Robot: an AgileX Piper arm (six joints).
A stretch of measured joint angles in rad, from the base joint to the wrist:
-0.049, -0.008, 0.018, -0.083, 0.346, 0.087
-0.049, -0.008, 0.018, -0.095, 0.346, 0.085
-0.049, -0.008, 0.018, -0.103, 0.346, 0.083
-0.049, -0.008, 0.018, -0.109, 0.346, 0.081
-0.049, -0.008, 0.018, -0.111, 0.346, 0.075
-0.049, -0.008, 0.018, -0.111, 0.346, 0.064
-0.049, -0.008, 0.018, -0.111, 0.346, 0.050
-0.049, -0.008, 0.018, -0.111, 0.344, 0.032
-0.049, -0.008, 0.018, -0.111, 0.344, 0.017
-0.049, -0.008, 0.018, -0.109, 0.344, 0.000
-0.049, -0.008, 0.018, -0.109, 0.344, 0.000
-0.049, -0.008, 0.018, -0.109, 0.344, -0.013
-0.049, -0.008, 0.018, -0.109, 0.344, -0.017
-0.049, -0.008, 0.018, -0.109, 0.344, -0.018
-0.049, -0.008, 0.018, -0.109, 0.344, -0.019
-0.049, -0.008, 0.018, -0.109, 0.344, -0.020
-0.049, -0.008, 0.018, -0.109, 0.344, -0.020
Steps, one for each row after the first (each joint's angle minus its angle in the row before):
0.000, 0.000, 0.000, -0.012, 0.000, -0.002
0.000, 0.000, 0.000, -0.008, 0.000, -0.002
0.000, 0.000, 0.000, -0.006, 0.000, -0.002
0.000, 0.000, 0.000, -0.002, 0.000, -0.006
0.000, 0.000, 0.000, 0.000, 0.000, -0.011
0.000, 0.000, 0.000, 0.000, 0.000, -0.014
0.000, 0.000, 0.000, 0.000, -0.002, -0.018
0.000, 0.000, 0.000, 0.000, 0.000, -0.015
0.000, 0.000, 0.000, 0.002, 0.000, -0.017
0.000, 0.000, 0.000, 0.000, 0.000, 0.000
0.000, 0.000, 0.000, 0.000, 0.000, -0.013
0.000, 0.000, 0.000, 0.000, 0.000, -0.004
0.000, 0.000, 0.000, 0.000, 0.000, -0.001
0.000, 0.000, 0.000, 0.000, 0.000, -0.001
0.000, 0.000, 0.000, 0.000, 0.000, -0.001
0.000, 0.000, 0.000, 0.000, 0.000, 0.000

